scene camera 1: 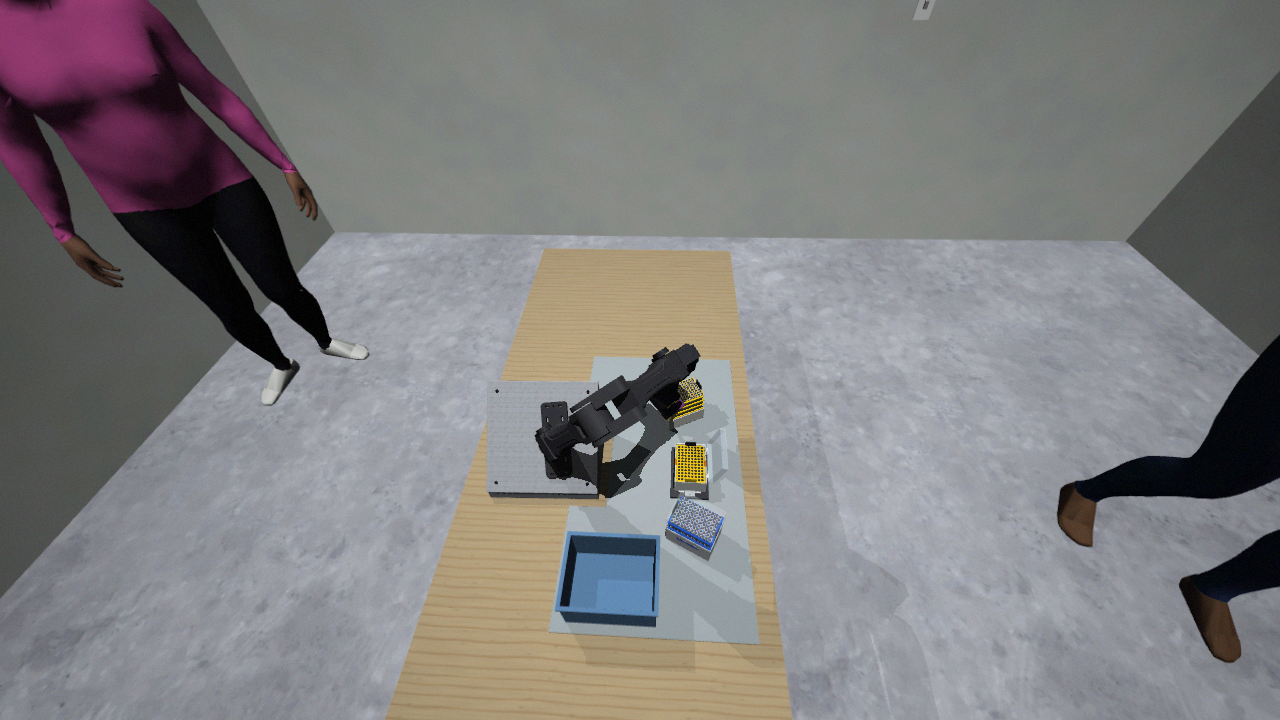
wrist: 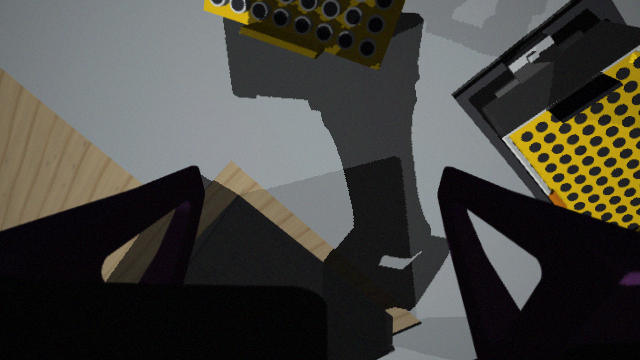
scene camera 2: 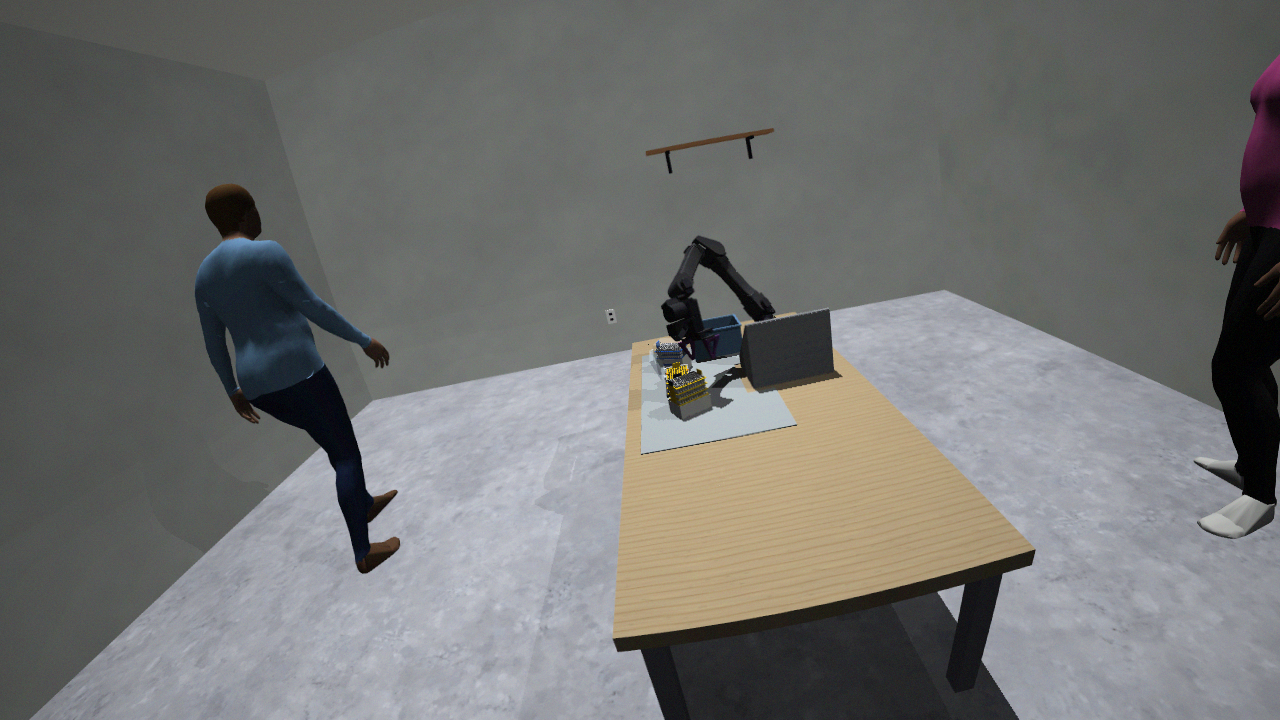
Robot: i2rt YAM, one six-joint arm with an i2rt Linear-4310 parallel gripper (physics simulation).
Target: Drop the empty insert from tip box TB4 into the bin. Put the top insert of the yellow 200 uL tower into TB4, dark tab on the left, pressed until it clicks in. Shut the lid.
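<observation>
My gripper (scene camera 2: 700, 350) (wrist: 321, 179) is open, with its two dark fingers wide apart and nothing between them. In the wrist view the yellow 200 uL tower (wrist: 320, 25) (scene camera 1: 690, 405) (scene camera 2: 689, 392) is ahead of the fingertips, cut off by the top edge. Its inserts look stacked, and its top holes show pale rims. TB4 (scene camera 1: 673, 479) stands beside it, holding a yellow insert (scene camera 1: 690, 463) (wrist: 595, 155) with dark holes and a dark tab at one end. TB4's clear lid (scene camera 1: 721, 452) stands open on the right in scene camera 1. The blue bin (scene camera 1: 608, 618) (scene camera 2: 729, 342) shows no insert inside.
A blue tip rack (scene camera 1: 695, 526) (scene camera 2: 667, 351) stands between TB4 and the bin, turned at an angle. The grey base plate (scene camera 1: 519, 438) (scene camera 2: 794, 351) lies beside the pale mat (scene camera 1: 622, 519). Two people stand near the table.
</observation>
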